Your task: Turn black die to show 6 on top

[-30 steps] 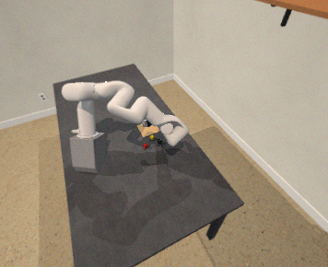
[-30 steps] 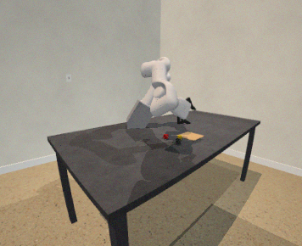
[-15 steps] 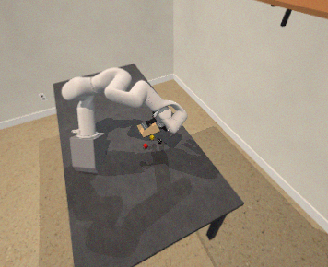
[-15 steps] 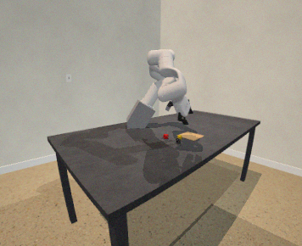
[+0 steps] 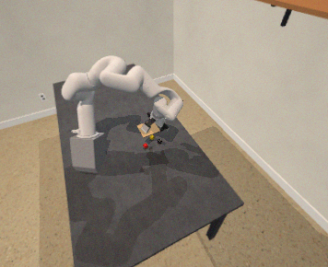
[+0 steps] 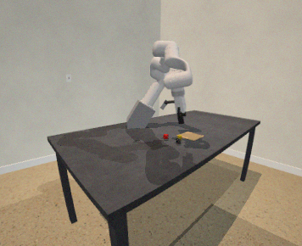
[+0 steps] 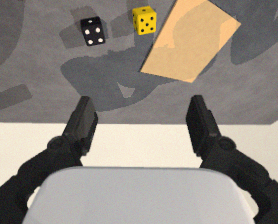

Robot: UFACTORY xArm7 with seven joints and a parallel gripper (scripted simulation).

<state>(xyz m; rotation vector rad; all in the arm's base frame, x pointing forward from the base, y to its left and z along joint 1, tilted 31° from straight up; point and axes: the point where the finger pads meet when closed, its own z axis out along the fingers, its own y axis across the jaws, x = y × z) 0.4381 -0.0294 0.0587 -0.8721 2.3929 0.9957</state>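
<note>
The black die lies 140 mm below my hand, 30 mm to the right of it and 10 mm ahead of it. Round my hand: yellow die (140 mm below, 40 mm behind, 20 mm to the left); red die (140 mm below, 100 mm behind, 40 mm to the right); mat (150 mm below, 130 mm to the left, 50 mm behind).
</note>
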